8 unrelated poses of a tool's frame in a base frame.
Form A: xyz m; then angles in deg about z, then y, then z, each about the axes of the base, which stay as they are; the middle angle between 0 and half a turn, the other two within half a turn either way.
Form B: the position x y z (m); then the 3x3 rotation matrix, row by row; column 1 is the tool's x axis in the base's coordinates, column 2 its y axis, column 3 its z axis. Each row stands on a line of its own. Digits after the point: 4 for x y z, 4 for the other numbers.
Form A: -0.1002 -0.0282 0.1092 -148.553 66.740 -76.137
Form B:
-0.1002 -0.0282 0.1092
-0.5872 -0.7789 0.2201
0.2021 -0.4044 -0.8920
0.7838 -0.4793 0.3949

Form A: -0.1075 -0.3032 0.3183 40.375 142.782 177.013
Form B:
-0.1075 -0.3032 0.3183
0.5721 -0.5549 -0.6040
-0.6785 -0.7339 0.0315
-0.4608 0.3918 -0.7963

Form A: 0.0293 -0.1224 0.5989 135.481 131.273 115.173
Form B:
0.0293 -0.1224 0.5989
-0.8346 0.4486 -0.3197
0.1274 0.7219 0.6802
0.5359 0.5270 -0.6596

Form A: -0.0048 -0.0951 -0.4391 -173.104 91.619 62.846
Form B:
-0.0048 -0.0951 -0.4391
0.1196 0.8818 0.4562
-0.0298 -0.4561 0.8894
0.9924 -0.1200 -0.0283

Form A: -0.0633 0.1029 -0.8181 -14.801 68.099 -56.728
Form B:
-0.0633 0.1029 -0.8181
-0.0157 0.8606 0.5090
-0.4417 0.4507 -0.7757
-0.8970 -0.2370 0.3730

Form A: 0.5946 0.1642 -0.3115 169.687 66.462 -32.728
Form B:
0.5946 0.1642 -0.3115
-0.2337 -0.5921 0.7713
0.3630 -0.7890 -0.4957
0.9020 0.1641 0.3994

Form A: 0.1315 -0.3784 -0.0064 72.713 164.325 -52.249
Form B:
0.1315 -0.3784 -0.0064
0.5798 0.7978 0.1654
0.8108 -0.5450 -0.2136
-0.0803 0.2580 -0.9628

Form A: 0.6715 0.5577 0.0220 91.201 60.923 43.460
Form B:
0.6715 0.5577 0.0220
-0.6951 -0.3383 0.6344
0.7187 -0.3494 0.6012
0.0183 0.8738 0.4860

